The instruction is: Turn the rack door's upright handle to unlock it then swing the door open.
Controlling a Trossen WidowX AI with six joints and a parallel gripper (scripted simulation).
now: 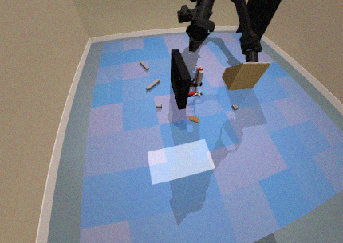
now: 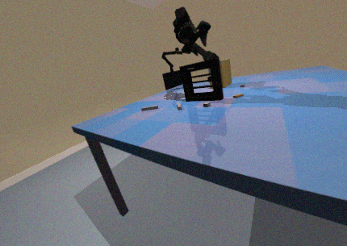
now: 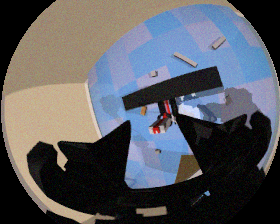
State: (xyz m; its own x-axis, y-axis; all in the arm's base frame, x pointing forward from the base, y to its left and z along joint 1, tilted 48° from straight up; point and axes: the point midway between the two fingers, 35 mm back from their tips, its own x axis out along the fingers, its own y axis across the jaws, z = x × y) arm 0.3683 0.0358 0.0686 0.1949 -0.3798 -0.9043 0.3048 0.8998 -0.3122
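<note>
Now: the grey handle 130 mm below my gripper tip, 40 mm behind it and 30 mm to the left of it. The rest, counted from my gripper tip: orange piece 240 mm below, 160 mm to the left, 10 mm ahead.
</note>
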